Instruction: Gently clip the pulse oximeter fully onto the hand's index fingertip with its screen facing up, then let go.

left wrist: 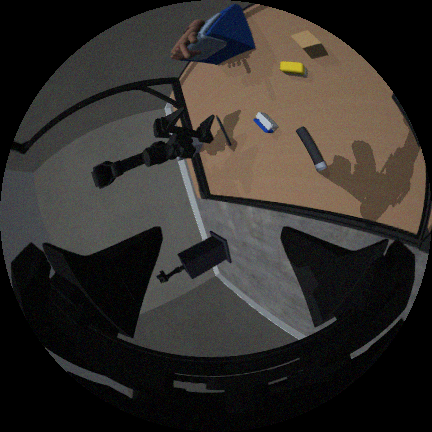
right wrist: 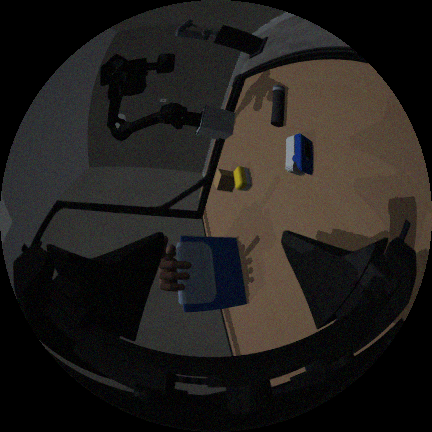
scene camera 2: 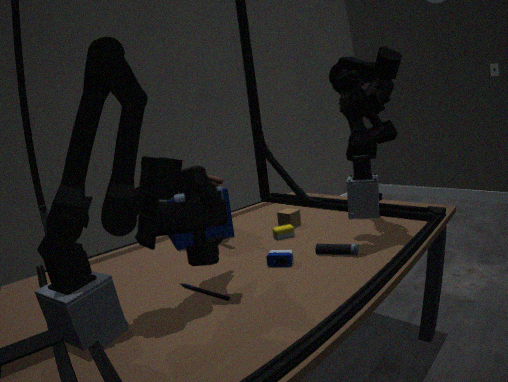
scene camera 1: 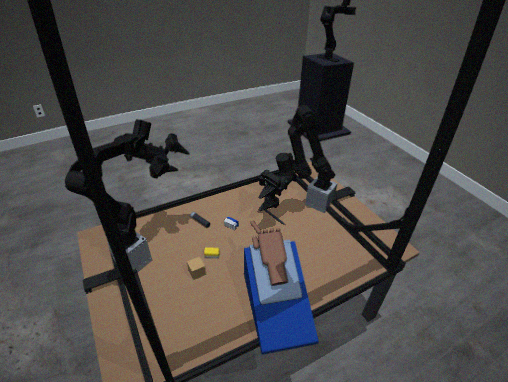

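The pulse oximeter, a small blue and white block, lies on the table; its blue face with a dark window faces scene camera 2. The brown hand rests on a pale pad on a blue wedge, its fingers past the pad's edge. My left gripper is open and empty, high and away from the oximeter. My right gripper is open and empty, above the table between its arm base and the oximeter.
A dark pen lies below my right gripper. A black and grey cylinder lies near the oximeter. A yellow block and a tan cube stand farther off.
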